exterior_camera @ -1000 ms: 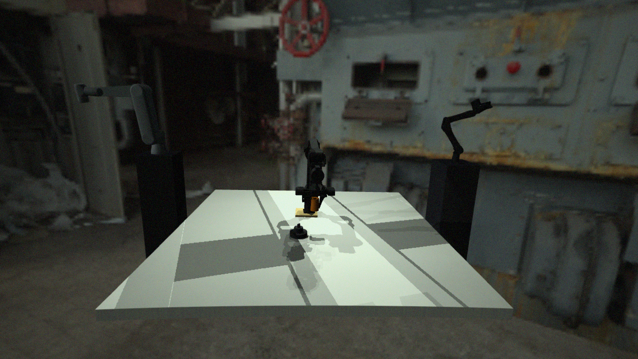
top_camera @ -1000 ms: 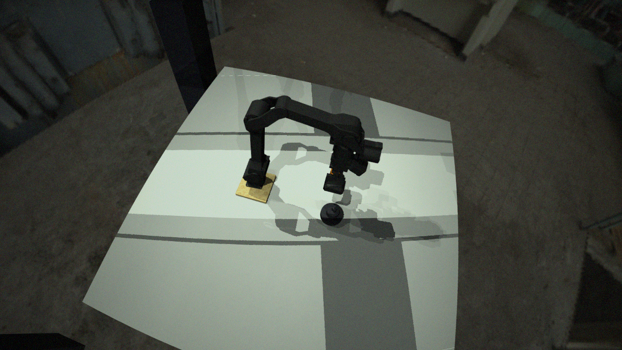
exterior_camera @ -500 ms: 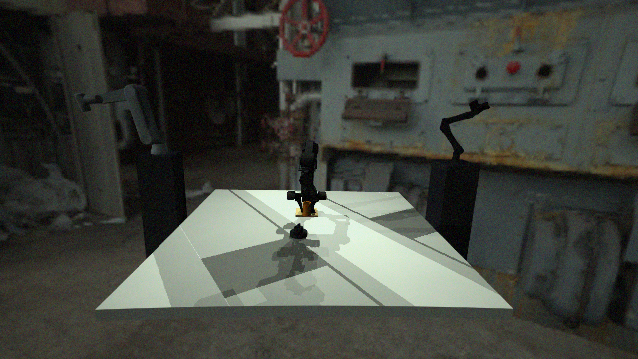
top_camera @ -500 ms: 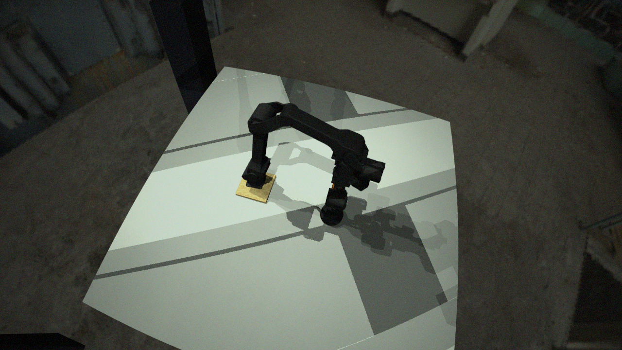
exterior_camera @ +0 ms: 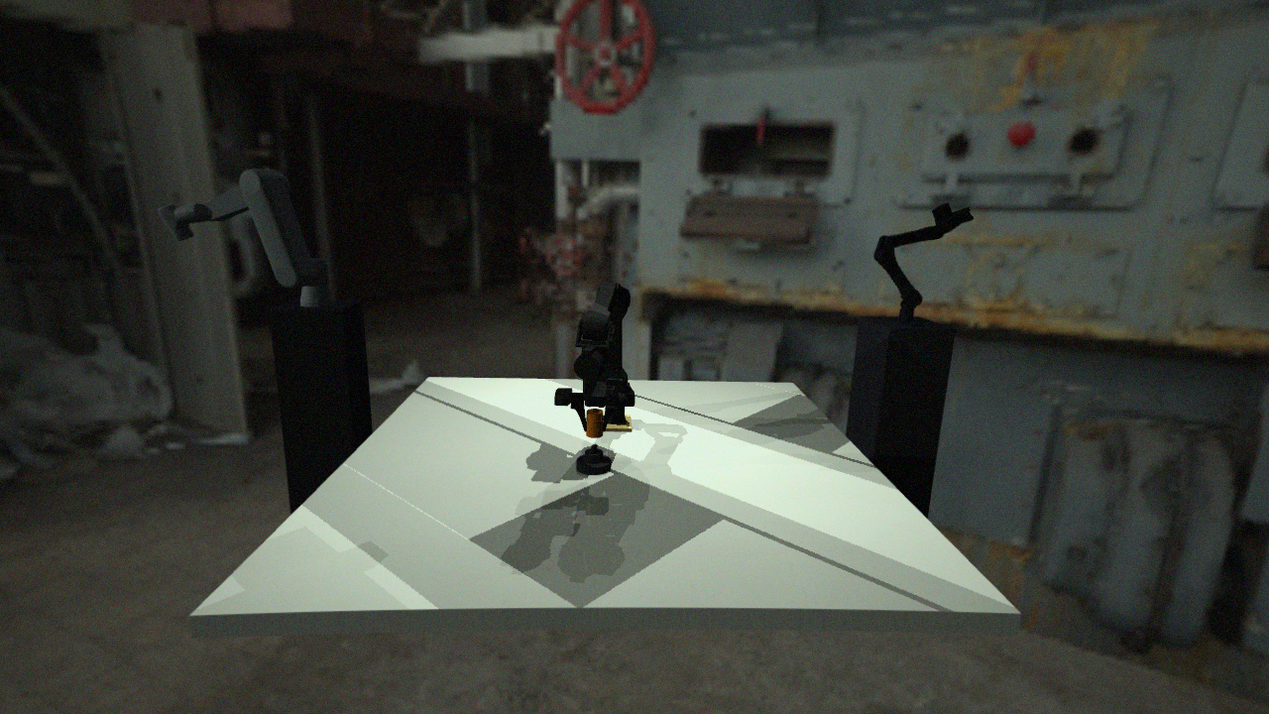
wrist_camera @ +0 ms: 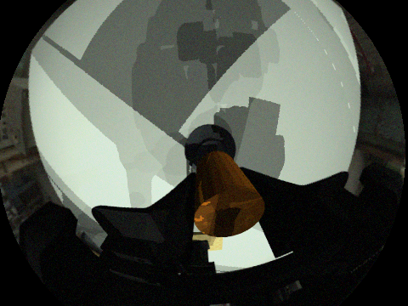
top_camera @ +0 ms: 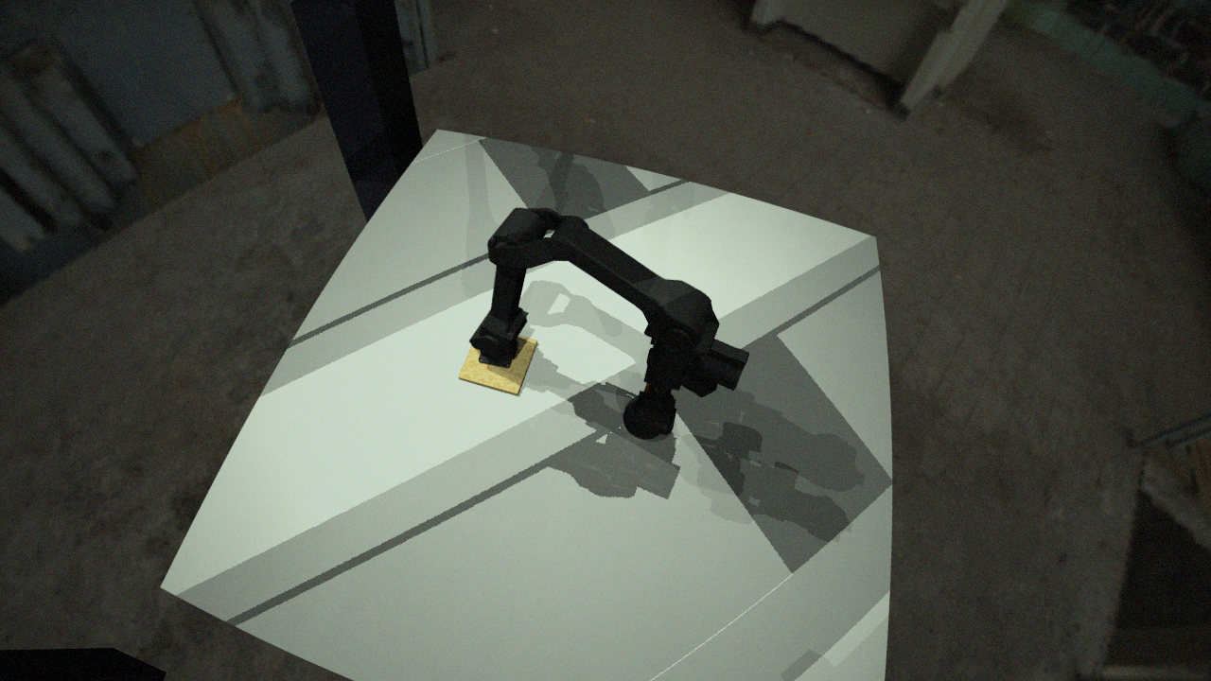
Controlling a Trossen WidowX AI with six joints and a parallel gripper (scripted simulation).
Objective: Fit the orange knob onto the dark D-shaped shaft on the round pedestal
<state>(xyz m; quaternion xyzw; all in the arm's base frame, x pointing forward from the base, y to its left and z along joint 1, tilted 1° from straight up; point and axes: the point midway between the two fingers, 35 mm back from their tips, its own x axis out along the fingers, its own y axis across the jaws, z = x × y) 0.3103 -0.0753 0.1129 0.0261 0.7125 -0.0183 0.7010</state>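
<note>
The round pedestal is 60 mm below my gripper tip. Also, from my gripper tip: orange knob: 20 mm above.
</note>
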